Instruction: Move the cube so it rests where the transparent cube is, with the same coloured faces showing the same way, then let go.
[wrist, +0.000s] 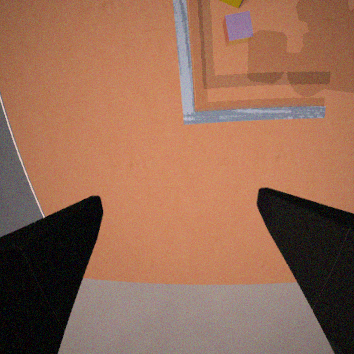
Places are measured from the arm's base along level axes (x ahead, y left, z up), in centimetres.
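Where they show: gripper, fingertip midpoint: (180, 200).
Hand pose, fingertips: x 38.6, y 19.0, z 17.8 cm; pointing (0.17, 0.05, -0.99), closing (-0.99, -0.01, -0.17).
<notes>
After its pixels a point has its place.
A small cube (239, 25) @(y 3.7, x 31.8, z -10.2 cm) with a light purple top face shows near the top right of the wrist view, inside a blue-grey frame. Thin strips of red and yellow show on its left and lower sides. Part of a yellow object (232, 2) @(y -0.7, x 32.6, z -12.7 cm) shows just above it, cut off by the top edge; I cannot tell which of the two is the transparent cube. My gripper (180, 200) @(y 19.0, x 38.6, z 17.8 cm) is open and empty, its two black fingers wide apart, below the frame's near side in the view and away from the cube.
The blue-grey frame (186, 60) @(y 9.4, x 40.0, z -8.2 cm) has a corner at lower left and a near side running right. Dark shadows fall inside it. The orange table top (125, 150) @(y 26.1, x 53.7, z -14.2 cm) has a curved edge at left and a near edge between the fingers, with pale grey floor beyond.
</notes>
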